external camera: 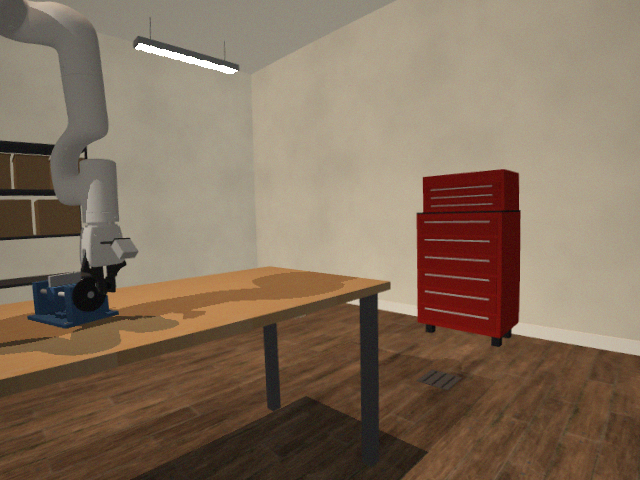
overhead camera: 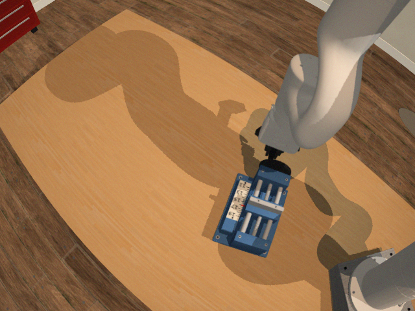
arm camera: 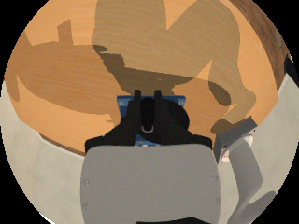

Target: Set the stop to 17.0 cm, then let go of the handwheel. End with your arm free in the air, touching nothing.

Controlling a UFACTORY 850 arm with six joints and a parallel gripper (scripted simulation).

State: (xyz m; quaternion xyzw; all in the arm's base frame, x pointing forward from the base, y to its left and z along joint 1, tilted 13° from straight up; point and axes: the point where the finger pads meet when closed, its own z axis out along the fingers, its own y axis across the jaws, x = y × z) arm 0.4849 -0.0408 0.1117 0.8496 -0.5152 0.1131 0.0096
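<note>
Right now my hand is 2 cm past the black handwheel, 2 cm to the right of it and 1 cm above it. Round my hand: grey stop bar: 8 cm behind, 13 cm to the left, 1 cm below.
</note>
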